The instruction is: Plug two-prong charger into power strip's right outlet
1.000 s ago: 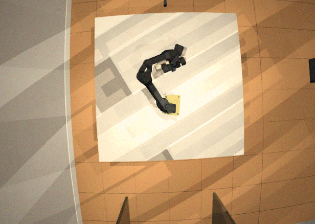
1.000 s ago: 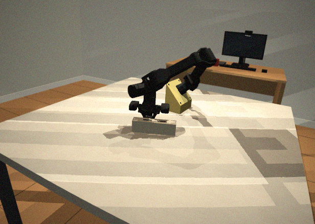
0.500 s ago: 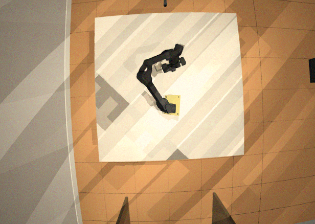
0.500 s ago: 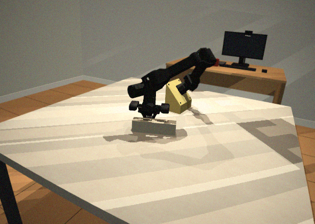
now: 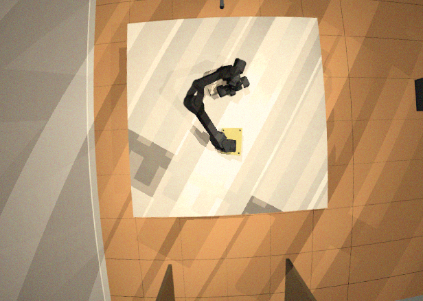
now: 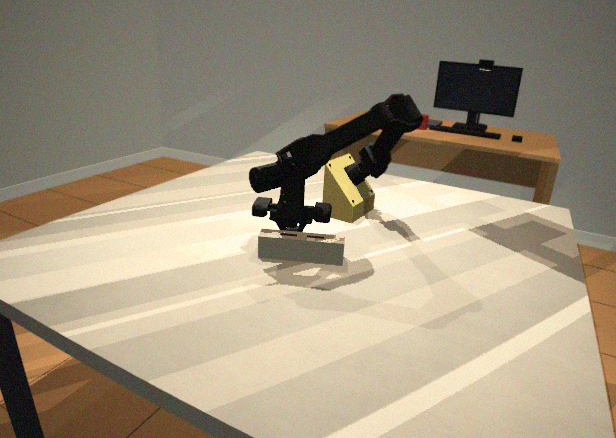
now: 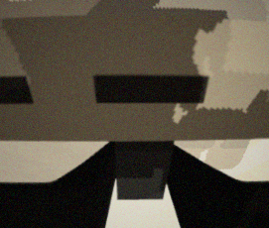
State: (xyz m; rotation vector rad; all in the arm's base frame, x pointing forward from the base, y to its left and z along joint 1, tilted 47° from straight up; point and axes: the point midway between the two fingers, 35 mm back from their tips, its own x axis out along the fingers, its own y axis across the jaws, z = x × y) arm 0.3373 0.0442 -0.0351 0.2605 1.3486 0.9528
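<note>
Now: the dark charger 20 mm ahead of my gripper tip, 10 mm to the left of it and 10 mm above it.
</note>
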